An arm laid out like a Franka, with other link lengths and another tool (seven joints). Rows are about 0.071 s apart.
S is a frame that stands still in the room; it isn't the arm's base.
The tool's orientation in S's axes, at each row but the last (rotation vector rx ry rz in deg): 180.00, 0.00, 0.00; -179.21, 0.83, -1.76; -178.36, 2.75, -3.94; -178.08, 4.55, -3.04; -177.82, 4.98, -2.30; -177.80, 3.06, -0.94; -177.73, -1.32, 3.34; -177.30, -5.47, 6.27; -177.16, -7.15, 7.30; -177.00, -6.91, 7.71
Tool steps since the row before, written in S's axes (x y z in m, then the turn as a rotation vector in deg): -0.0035, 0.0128, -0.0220, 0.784, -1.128, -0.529; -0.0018, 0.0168, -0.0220, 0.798, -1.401, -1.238; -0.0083, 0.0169, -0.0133, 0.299, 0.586, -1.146; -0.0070, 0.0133, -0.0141, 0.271, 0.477, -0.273; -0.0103, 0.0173, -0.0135, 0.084, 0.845, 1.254; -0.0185, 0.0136, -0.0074, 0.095, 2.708, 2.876; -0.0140, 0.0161, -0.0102, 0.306, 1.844, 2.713; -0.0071, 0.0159, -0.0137, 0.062, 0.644, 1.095; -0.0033, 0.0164, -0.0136, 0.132, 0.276, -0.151; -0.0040, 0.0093, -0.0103, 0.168, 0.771, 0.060
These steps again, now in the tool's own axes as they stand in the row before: -0.0035, -0.0128, 0.0220, 0.784, 1.128, 0.529; -0.0024, -0.0165, 0.0222, 0.787, 1.410, 1.234; -0.0094, -0.0163, 0.0134, 0.230, -0.562, 1.173; -0.0081, -0.0125, 0.0143, 0.237, -0.481, 0.297; -0.0116, -0.0162, 0.0138, 0.067, -0.895, -1.220; -0.0190, -0.0127, 0.0077, 0.030, -2.817, -2.771; -0.0134, -0.0159, 0.0113, 0.233, -1.945, -2.649; -0.0051, -0.0157, 0.0148, 0.027, -0.689, -1.069; -0.0008, -0.0159, 0.0145, 0.166, -0.257, 0.151; -0.0024, -0.0090, 0.0110, 0.223, -0.758, -0.041
